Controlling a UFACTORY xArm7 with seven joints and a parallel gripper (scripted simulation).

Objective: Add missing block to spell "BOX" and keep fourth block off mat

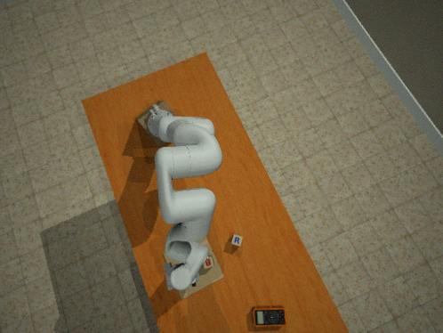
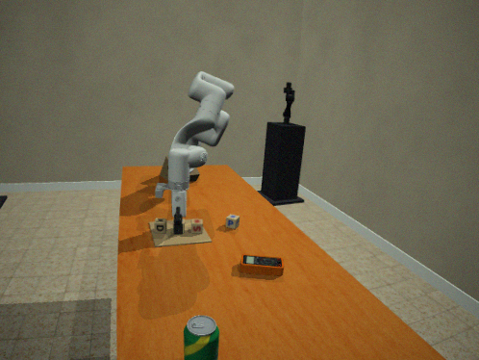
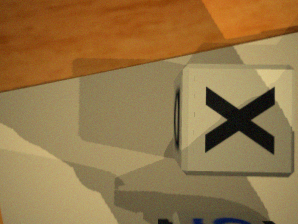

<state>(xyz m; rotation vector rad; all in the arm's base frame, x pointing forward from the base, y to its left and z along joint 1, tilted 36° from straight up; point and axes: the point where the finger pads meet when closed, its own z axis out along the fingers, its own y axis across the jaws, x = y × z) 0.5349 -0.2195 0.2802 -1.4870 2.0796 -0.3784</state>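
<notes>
Now: hand 20 mm above the tan mat. Round my hand: orange multimeter (320 mm ahead, 170 mm to the left, 10 mm below); then green soda can (620 mm ahead, 130 mm to the right, 40 mm above).
</notes>
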